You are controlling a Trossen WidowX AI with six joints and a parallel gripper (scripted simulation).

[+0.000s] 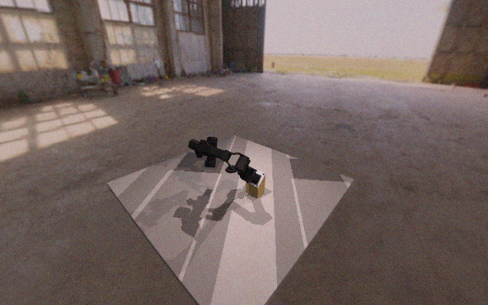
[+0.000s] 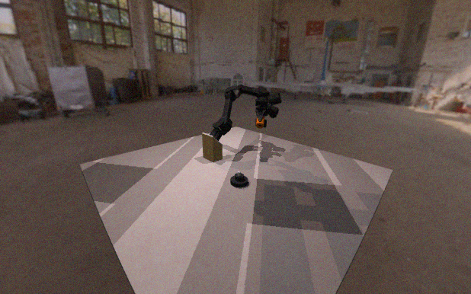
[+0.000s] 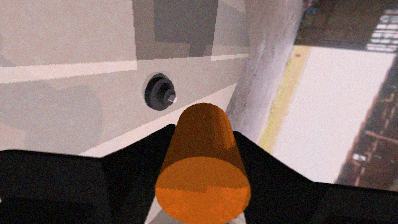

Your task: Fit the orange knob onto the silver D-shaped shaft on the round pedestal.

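The dark round pedestal is 21 cm below my gripper tip, 20 cm to the right of it and 5 cm ahead of it. Also, from my gripper tip: orange knob: 2 cm to the left, 2 cm behind, 2 cm above.
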